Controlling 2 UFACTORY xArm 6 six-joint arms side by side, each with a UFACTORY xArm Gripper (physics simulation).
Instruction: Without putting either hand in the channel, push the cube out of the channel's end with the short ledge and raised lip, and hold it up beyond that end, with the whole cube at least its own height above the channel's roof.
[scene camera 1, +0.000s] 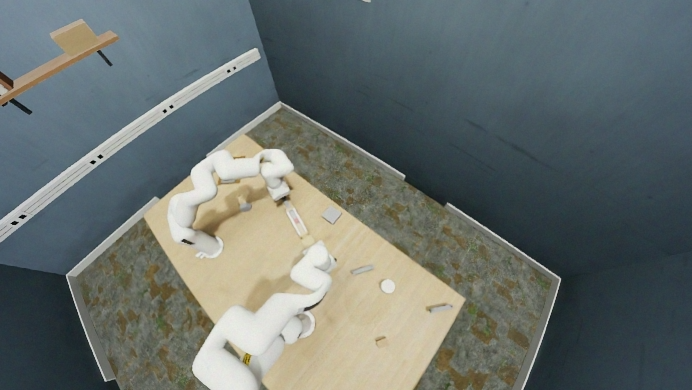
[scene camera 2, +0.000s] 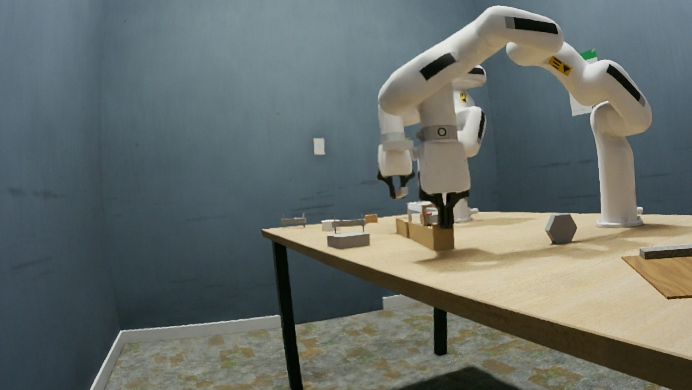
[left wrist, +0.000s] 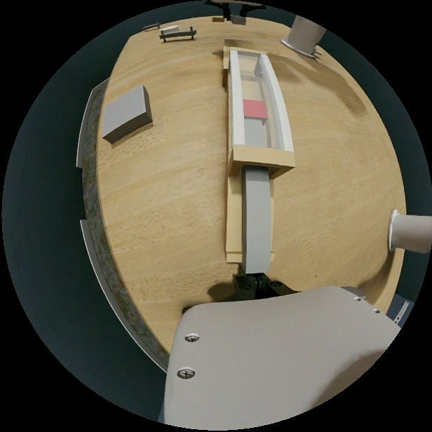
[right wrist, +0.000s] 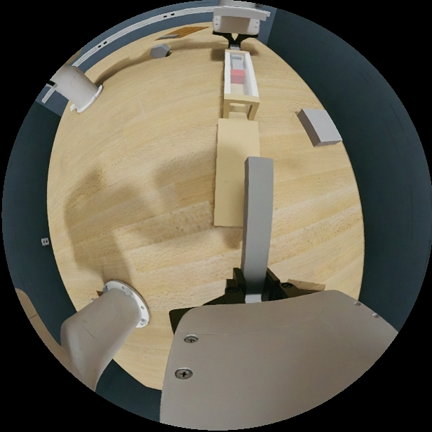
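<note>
The red cube (scene camera 1: 296, 220) (left wrist: 254, 108) (right wrist: 237, 76) is inside the clear-roofed channel (left wrist: 281, 110) (right wrist: 251, 85), around mid-length. My left gripper (scene camera 2: 445, 220) (left wrist: 247, 277) is shut on a grey bar (left wrist: 257, 220), which lies over the ledge with a raised lip and runs into the channel up to the cube. The left fingers are outside the channel. My right gripper (scene camera 2: 398, 195) (right wrist: 248, 279) is shut on another grey bar (right wrist: 258, 215) and holds it raised, out of the channel, above the flat ledge (right wrist: 230, 175) at the opposite end. The right fingertips are hidden in scene camera 1.
A grey block (scene camera 1: 331, 215) (scene camera 2: 348, 240) (left wrist: 127, 112) (right wrist: 320, 127) lies beside the channel near the table edge. A grey hexagonal block (scene camera 1: 245, 205) (scene camera 2: 561, 228) stands on the other side. Two grey handle-like pieces (scene camera 1: 362, 270) (scene camera 1: 440, 308) and a white disc (scene camera 1: 387, 286) lie farther off.
</note>
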